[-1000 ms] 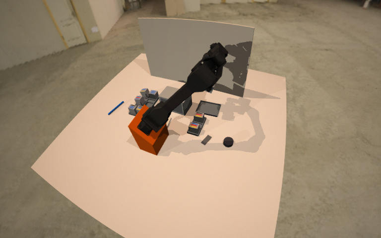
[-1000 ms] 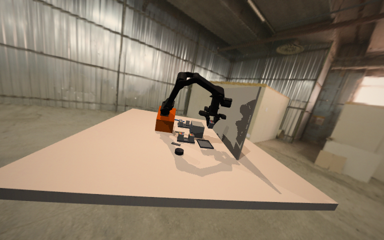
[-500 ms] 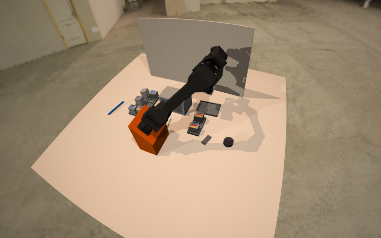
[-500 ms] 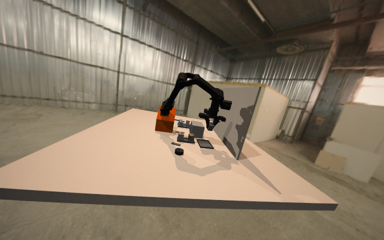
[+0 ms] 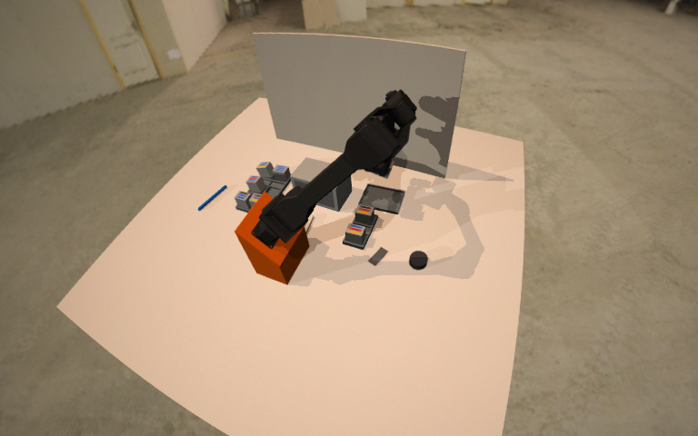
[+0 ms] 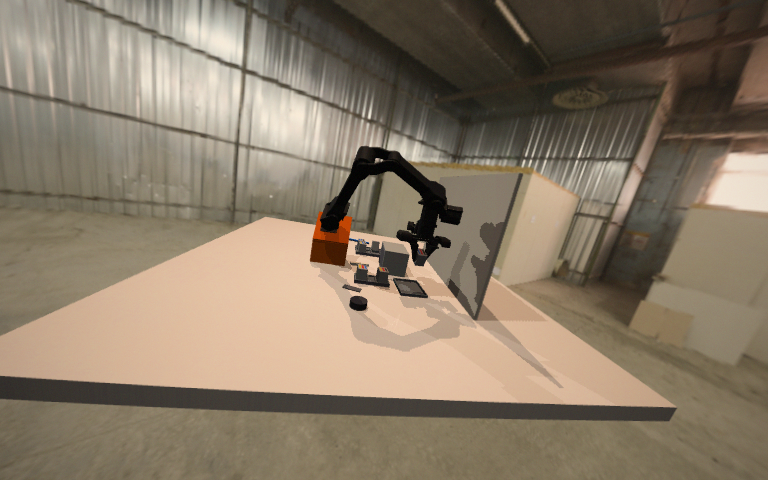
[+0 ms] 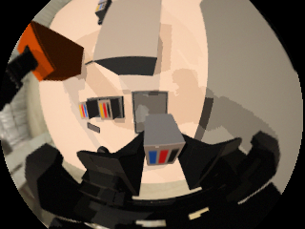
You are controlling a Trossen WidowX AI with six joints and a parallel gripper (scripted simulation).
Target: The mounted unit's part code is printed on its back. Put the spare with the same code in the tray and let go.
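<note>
The dark flat tray is 1 cm behind my gripper tip and 10 cm below it. From my gripper tip the other things lie so: black puck (21 cm behind, 17 cm to the right, 10 cm below); mounted unit (5 cm behind, 20 cm to the left, 6 cm below); tall grey panel (18 cm ahead, 17 cm to the left, 12 cm above).
</note>
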